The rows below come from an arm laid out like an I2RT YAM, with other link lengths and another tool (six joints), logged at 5 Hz.
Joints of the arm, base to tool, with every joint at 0 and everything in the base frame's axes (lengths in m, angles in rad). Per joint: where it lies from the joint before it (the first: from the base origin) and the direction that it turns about. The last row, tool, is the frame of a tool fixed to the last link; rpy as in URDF.
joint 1: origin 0 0 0.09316 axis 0 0 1
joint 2: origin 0.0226 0.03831 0.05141 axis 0 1 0
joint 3: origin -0.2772 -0.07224 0 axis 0 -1 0
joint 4: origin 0.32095 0.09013 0.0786 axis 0 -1 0
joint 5: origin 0.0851 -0.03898 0.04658 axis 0 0 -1
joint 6: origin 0.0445 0 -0.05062 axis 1 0 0
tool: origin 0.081 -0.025 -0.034 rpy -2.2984 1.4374 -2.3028
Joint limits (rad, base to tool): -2.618..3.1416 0..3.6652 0..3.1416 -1.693..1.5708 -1.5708..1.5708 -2.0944..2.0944
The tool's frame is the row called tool.
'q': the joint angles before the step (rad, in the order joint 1, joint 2, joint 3, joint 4, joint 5, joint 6). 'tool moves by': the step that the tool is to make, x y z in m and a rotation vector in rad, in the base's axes. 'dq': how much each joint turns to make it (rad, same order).
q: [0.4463, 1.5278, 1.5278, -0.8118, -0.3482, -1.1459]
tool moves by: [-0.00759, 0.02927, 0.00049, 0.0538, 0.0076, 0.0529]
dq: [0.0507, 0.0122, 0.0015, 0.0416, -0.0383, 0.0368]
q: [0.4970, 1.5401, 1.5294, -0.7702, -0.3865, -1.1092]
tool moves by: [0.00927, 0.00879, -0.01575, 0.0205, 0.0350, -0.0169]
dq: [0.0046, 0.0414, -0.0015, 0.0384, -0.0093, 0.0431]
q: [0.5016, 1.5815, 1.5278, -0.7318, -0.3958, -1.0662]
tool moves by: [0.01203, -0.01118, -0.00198, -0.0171, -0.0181, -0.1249]
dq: [-0.0031, 0.0047, -0.0092, 0.0459, 0.1040, 0.0719]
